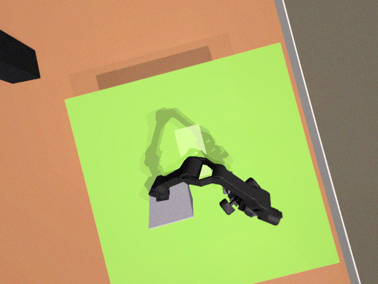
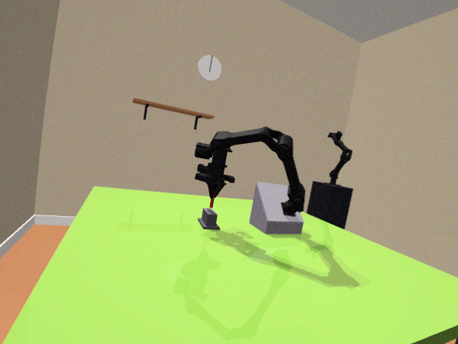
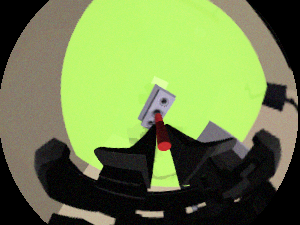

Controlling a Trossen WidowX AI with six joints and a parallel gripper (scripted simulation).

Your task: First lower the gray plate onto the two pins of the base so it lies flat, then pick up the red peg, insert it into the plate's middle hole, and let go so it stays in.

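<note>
Now: the gray plate 7 cm below my gripper tip. The rest, counted from my gripper tip: dark base 11 cm below; then red peg right at my gripper tip.
</note>
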